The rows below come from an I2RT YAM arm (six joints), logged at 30 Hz.
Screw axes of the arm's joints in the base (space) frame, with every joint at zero. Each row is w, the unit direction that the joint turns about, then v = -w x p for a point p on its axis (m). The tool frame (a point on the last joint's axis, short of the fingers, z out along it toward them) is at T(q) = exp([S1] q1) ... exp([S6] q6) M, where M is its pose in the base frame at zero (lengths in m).
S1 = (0, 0, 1, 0, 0, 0)
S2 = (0, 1, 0, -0.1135, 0, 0.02)
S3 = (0, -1, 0, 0.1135, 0, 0.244)
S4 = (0, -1, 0, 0.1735, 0, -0.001)
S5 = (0, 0, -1, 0, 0.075, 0)
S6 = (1, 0, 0, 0, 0.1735, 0)
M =
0 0 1 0.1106
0 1 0 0
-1 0 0 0.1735
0 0 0 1
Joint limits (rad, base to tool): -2.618..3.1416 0..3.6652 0..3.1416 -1.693..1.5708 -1.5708..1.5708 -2.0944..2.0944
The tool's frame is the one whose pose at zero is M.
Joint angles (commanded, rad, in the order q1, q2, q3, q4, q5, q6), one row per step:
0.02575 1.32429 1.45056 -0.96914 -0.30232 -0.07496
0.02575 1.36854 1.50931 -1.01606 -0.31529 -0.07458
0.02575 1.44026 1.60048 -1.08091 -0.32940 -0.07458
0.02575 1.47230 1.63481 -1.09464 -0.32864 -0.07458
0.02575 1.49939 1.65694 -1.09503 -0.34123 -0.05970
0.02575 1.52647 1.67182 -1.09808 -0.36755 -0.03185
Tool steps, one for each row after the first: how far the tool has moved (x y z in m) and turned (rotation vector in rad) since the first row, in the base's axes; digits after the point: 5 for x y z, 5 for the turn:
0.00730 0.00063 0.00383 0.00922 0.03278 0.00820
0.02016 0.00144 0.00857 0.01912 0.07845 0.01694
0.02735 0.00160 0.00932 0.01834 0.08987 0.01634
0.03440 0.00220 0.00856 0.03679 0.10040 0.01324
0.04117 0.00325 0.00543 0.07321 0.12591 0.00882

